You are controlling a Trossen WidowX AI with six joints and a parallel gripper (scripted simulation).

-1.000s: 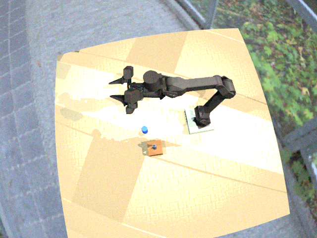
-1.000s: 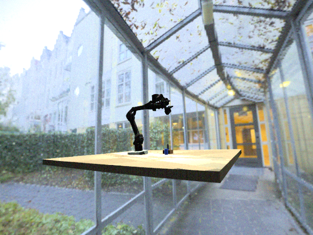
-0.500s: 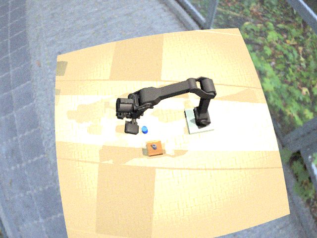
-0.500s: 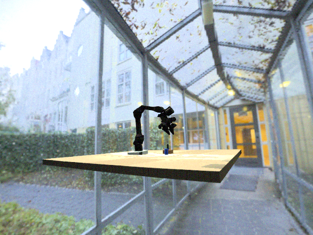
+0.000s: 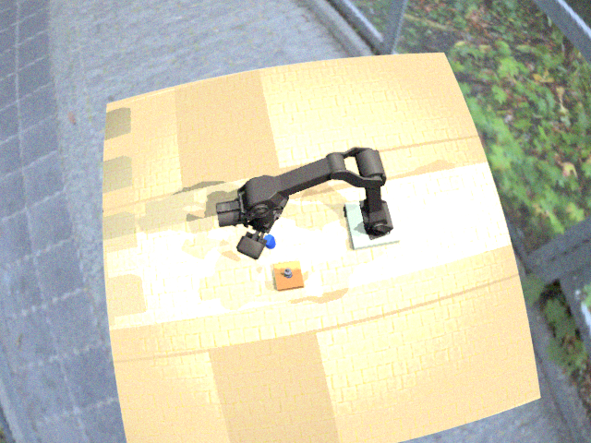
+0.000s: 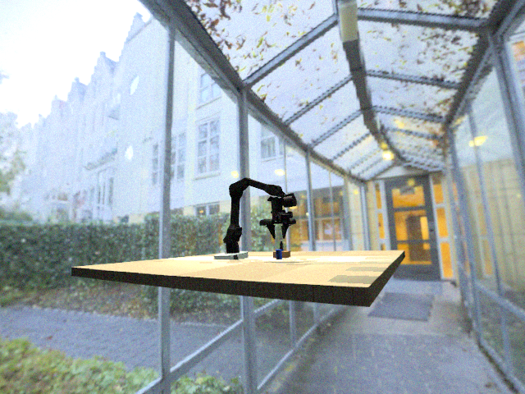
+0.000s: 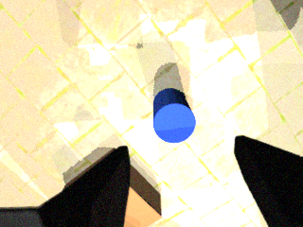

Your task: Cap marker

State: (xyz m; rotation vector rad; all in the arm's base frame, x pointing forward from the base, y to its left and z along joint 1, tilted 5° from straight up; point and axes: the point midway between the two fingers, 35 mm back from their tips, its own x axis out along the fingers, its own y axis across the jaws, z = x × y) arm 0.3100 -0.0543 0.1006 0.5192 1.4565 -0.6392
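My gripper tip is 1 cm past the blue cap, 1 cm to the right of it and 8 cm above it. The rest, counted from my gripper tip: holder block: 3 cm behind, 11 cm to the left, 9 cm below.
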